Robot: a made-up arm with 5 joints.
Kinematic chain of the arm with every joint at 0, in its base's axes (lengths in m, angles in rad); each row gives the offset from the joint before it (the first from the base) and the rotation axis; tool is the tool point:
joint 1: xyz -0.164 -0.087 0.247 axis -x
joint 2: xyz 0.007 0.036 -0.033 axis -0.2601 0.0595 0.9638
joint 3: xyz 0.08 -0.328 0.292 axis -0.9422 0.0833 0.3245
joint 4: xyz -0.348 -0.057 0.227 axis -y
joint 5: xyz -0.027 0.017 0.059 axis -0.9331 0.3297 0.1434
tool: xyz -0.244 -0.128 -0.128
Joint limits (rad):
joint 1: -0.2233..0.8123
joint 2: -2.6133..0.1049
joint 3: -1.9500..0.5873
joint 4: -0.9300..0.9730
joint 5: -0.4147..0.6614
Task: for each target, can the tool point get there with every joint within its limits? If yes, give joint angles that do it. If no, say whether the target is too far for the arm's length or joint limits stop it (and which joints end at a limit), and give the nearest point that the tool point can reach.
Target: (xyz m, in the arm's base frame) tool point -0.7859 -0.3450 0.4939
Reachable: yes | joints 0.1704 -0.1841 -0.7062 0.5755 0.4816
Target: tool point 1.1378 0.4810 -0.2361
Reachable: no: too far | nearest point 0.0751 0.6033 0.0374 | short by 1.104 m
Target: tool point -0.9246 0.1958 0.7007
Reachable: yes | joints 0.2668 -1.1171 0.2892 -0.5236 -0.0094
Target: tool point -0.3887 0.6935 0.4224
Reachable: yes | joints 0.1726 -2.1875 -0.5981 0.3846 0.4973
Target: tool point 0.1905 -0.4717 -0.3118
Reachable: no: joint limits stop it (at a limit: joint 1, joint 2, joint 4, joint 5) | nearest point -0.4198 -0.4693 0.3501 | short by 0.900 m
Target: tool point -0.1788 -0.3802 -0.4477
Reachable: no: joint limits stop it (at a limit: joint 1, joint 2, joint 4) | nearest point -0.4651 -0.4351 0.3280 | short by 0.829 m
